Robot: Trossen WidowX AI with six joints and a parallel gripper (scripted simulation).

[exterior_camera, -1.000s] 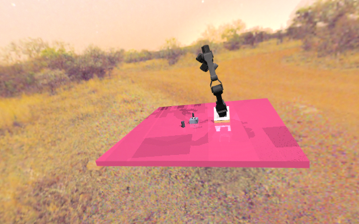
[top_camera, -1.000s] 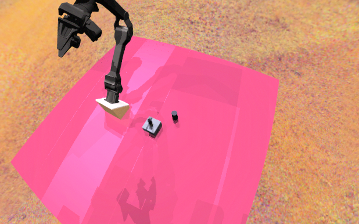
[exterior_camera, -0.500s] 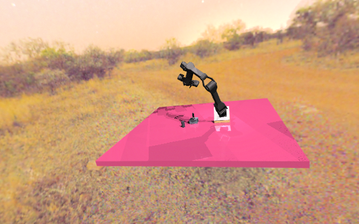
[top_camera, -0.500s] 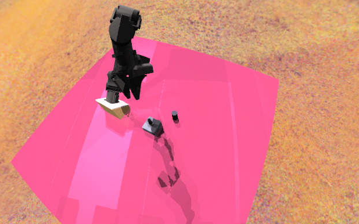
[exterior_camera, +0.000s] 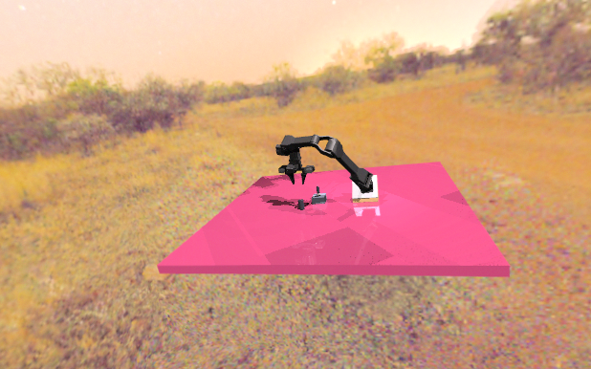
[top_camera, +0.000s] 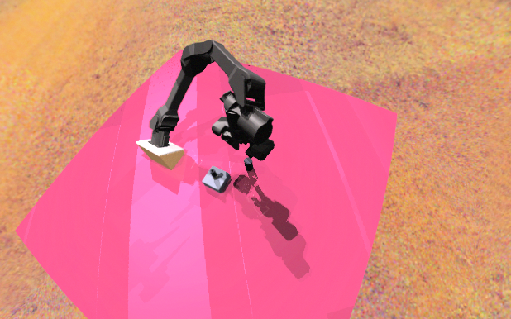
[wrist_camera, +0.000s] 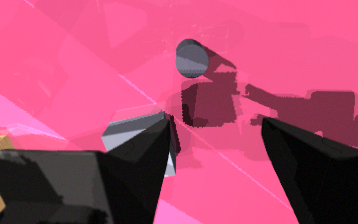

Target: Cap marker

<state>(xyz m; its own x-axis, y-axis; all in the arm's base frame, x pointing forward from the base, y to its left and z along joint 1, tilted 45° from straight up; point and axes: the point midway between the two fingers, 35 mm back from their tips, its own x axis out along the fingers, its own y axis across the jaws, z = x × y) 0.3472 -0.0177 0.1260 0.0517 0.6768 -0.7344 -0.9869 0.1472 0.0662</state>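
Now: the dark marker cap 11 cm below my gripper tip and 2 cm to the left of it. The rest, counted from my gripper tip: holder block (12 cm below, 8 cm to the right, 8 cm behind).
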